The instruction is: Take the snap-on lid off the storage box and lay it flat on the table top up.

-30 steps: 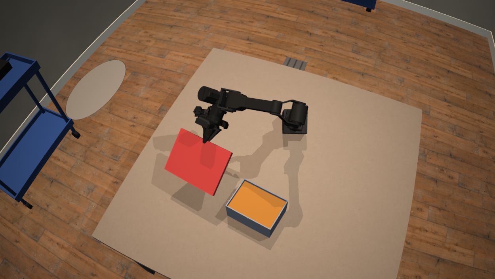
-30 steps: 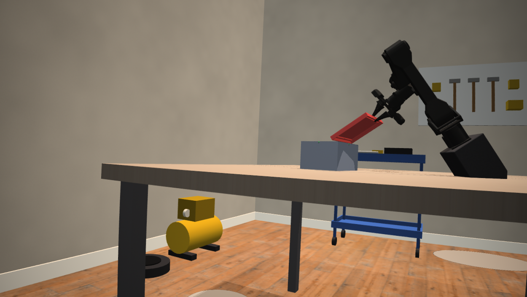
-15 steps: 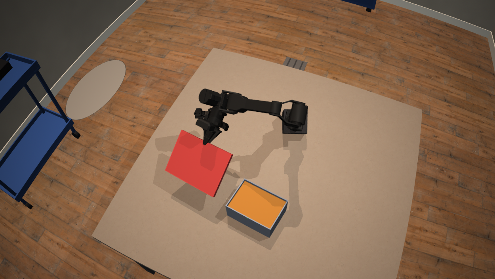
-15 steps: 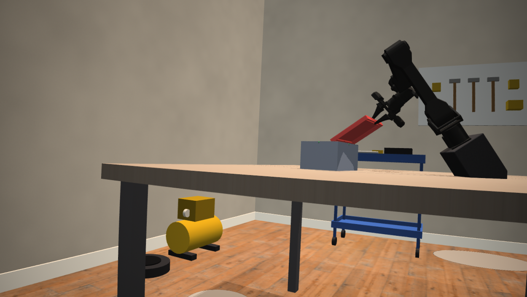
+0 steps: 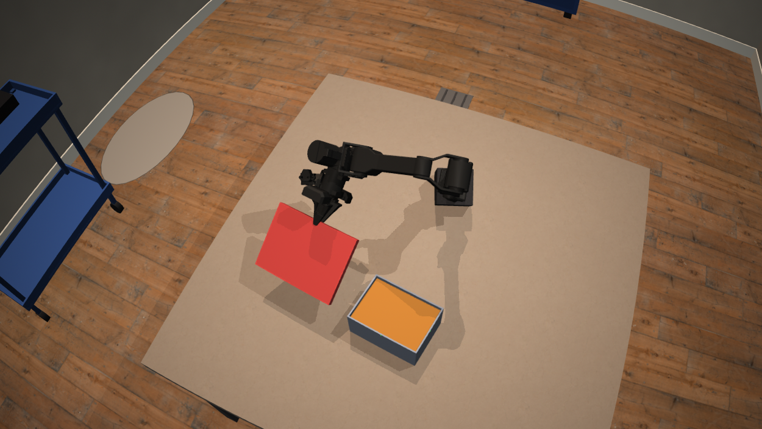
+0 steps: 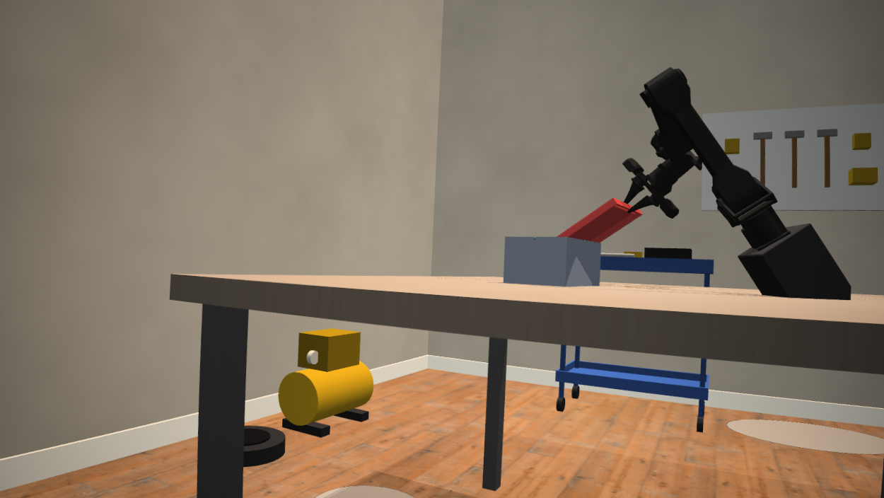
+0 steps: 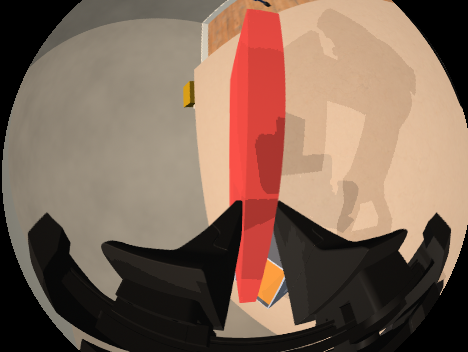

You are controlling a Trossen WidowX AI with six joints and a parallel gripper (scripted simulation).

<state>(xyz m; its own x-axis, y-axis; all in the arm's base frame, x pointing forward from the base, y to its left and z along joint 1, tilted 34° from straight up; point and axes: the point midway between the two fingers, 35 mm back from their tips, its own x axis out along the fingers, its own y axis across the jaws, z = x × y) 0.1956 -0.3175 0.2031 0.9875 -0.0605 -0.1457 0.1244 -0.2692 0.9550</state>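
Now: the red lid 10 cm ahead of my hand, 6 cm below it and 1 cm to the right of it. Round my hand: storage box (27 cm to the left, 17 cm below, 13 cm ahead).
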